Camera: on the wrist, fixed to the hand. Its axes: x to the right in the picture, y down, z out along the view.
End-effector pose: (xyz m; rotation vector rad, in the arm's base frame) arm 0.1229 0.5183 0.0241 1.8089 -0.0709 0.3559
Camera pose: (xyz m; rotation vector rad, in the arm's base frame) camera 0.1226 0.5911 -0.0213 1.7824 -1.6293 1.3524
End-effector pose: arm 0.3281 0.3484 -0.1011 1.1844 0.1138 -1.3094
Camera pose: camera 0.3105 0.4045 -0.1636 1.0054 -1.0007 -0.0048
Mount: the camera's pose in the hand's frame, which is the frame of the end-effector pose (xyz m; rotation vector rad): -0.0028 -0.0619 -0.0593 0.3625 -0.1464 1.5470
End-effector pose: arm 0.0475 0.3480 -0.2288 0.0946 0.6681 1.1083
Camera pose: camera 0.0639 0.3021 -0.2994 1.1395 0.6064 2.3890
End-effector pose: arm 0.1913 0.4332 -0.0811 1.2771 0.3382 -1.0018
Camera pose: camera 0.1599 0.4904 -0.1367 1.2962 -0.9048 0.2141
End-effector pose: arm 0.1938 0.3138 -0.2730 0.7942 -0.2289 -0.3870
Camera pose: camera 0.1960 0.3140 -0.3587 0.7272 -0.9687 1.0866
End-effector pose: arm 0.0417 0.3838 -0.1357 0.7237 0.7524 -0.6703
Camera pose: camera -0.0277 0.3950 -0.1849 1.2942 -0.2044 0.5800
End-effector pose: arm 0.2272 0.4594 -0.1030 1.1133 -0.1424 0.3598
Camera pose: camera 0.2425 0.4877 -0.1825 1.1947 -1.1228 1.7214
